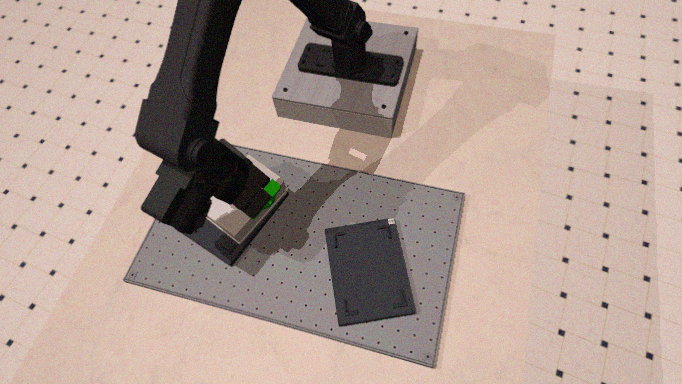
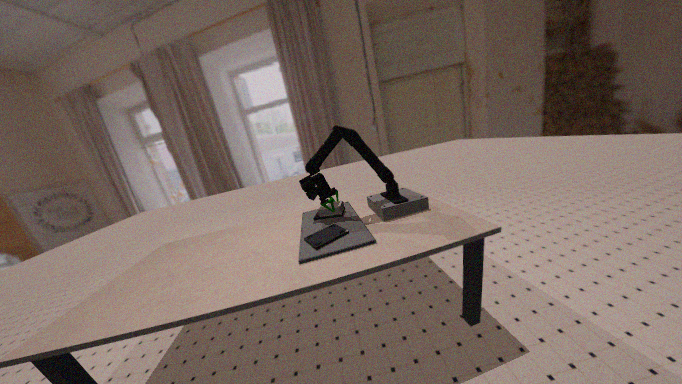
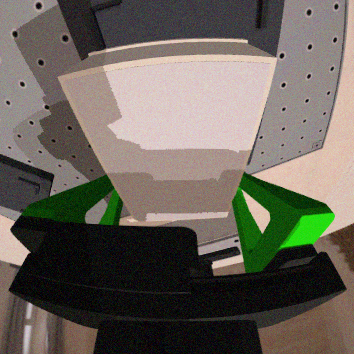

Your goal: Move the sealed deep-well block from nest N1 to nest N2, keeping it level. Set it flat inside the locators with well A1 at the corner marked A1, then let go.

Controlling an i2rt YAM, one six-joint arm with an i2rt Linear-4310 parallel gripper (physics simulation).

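Frame: origin at the arm's base, x right, y back, z down, level; centimetres.
Seen in the pictures: gripper, fingertip midpoint: (image 1: 254, 188) (image 2: 335, 207) (image 3: 176, 174); arm's base, link origin: (image 1: 350, 65) (image 2: 393, 197).
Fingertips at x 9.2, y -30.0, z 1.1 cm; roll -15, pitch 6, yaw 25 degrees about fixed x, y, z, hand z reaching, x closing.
Observation:
Pixels of each thing's top centre, then the offset from my fingertips to it. "pt": a spot on its surface instead. Level surfaces: height alone.
- sealed deep-well block, top centre: (image 3: 178, 182) (image 1: 240, 191) (image 2: 330, 204) dx +0.9, dy -2.3, dz -2.6 cm
- dark nest N1, top centre: (image 3: 191, 105) (image 1: 232, 208) (image 2: 329, 211) dx +3.1, dy -3.8, dz +2.0 cm
- perforated plate, top centre: (image 3: 63, 149) (image 1: 298, 234) (image 2: 330, 222) dx -9.3, dy -5.0, dz +3.7 cm
- Nest N2, top centre: (image 1: 367, 267) (image 2: 325, 233) dx -22.5, dy -8.2, dz +2.0 cm
- small white A1 label, surface spot: (image 1: 390, 221) pt dx -24.2, dy +0.9, dz +2.6 cm
- table, surface height: dz +5.1 cm
The sealed deep-well block (image 1: 236, 222) (image 3: 182, 116) has a pale flat seal on top. My gripper (image 1: 240, 212) (image 2: 329, 204) (image 3: 176, 174), with green fingers, is shut on the block's two sides. It holds the block roughly level, a little above the dark nest N1 (image 1: 227, 251) at the left of the perforated plate (image 1: 285, 296) (image 3: 302, 88). The arm hides most of N1. Nest N2 (image 1: 369, 272) (image 2: 326, 236) is a dark plate with corner locators at the right and has nothing in it. A small white A1 label (image 1: 390, 221) marks its far right corner.
The arm's grey base block (image 1: 314, 102) (image 2: 400, 206) stands behind the plate. A small white tag (image 1: 357, 153) lies on the table between the base and the plate. The table (image 2: 190, 267) ends just in front of the plate.

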